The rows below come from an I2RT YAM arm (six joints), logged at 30 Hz.
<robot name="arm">
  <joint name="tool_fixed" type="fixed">
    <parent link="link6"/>
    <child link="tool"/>
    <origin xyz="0 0 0" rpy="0 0 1.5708"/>
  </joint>
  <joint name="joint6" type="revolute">
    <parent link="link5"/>
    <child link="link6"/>
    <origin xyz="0.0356 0 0.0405" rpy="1.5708 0 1.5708"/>
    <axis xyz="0 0 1"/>
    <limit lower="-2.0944" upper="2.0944"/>
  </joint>
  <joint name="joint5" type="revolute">
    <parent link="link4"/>
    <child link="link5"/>
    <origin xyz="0.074 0.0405 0.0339" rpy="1.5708 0 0"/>
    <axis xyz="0 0 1"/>
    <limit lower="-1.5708" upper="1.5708"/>
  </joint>
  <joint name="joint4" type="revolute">
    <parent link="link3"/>
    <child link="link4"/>
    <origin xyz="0.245 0.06 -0.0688" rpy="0 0 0"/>
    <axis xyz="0 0 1"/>
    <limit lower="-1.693" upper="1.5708"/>
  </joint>
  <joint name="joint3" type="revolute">
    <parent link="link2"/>
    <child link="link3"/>
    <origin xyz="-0.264 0 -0.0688" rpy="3.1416 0 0"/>
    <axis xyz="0 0 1"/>
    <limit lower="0" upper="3.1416"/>
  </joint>
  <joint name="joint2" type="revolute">
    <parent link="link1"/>
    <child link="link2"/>
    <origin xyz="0.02 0.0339 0.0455" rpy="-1.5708 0 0"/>
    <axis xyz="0 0 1"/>
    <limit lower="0" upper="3.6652"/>
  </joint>
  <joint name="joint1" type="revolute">
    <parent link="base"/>
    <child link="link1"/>
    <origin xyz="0 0 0.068" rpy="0 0 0"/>
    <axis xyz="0 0 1"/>
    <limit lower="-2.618" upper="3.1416"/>
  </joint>
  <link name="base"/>
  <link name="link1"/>
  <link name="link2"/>
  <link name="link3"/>
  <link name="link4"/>
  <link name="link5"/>
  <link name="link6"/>
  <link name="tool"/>
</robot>
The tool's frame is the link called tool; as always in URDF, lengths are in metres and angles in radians.
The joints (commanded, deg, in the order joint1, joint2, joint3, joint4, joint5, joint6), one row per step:
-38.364, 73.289, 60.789, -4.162, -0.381, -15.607
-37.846, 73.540, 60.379, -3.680, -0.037, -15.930
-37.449, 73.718, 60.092, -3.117, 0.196, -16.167
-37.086, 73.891, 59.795, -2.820, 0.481, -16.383
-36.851, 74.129, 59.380, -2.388, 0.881, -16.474
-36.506, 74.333, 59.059, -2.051, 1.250, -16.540
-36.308, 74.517, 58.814, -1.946, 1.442, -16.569
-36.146, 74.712, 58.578, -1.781, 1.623, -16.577
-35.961, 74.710, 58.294, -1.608, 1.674, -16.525
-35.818, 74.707, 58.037, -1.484, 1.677, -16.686
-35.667, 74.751, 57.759, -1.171, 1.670, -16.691
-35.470, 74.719, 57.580, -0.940, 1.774, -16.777
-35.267, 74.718, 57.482, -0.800, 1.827, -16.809
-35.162, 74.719, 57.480, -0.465, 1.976, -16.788
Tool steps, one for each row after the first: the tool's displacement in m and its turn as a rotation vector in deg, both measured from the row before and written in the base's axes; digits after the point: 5 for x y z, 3 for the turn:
0.00238, 0.00133, -0.00291, -0.212, 0.392, 0.282
0.00187, 0.00102, -0.00164, -0.293, 0.102, 0.242
0.00159, 0.00099, -0.00216, -0.125, 0.314, 0.153
0.00132, 0.00026, -0.00298, -0.030, 0.300, -0.121
0.00156, 0.00084, -0.00240, -0.025, 0.255, 0.012
0.00102, 0.00041, -0.00225, 0.124, 0.312, 0.024
0.00096, 0.00023, -0.00214, 0.107, 0.252, -0.008
0.00046, 0.00085, -0.00144, 0.091, 0.067, 0.120
0.00033, 0.00070, -0.00136, -0.046, 0.199, 0.190
0.00057, 0.00059, -0.00138, 0.003, 0.009, 0.159
0.00047, 0.00088, -0.00053, -0.140, 0.000, 0.125
0.00061, 0.00086, -0.00035, -0.063, -0.007, 0.163
0.00043, 0.00027, 0.00059, -0.213, -0.257, -0.043

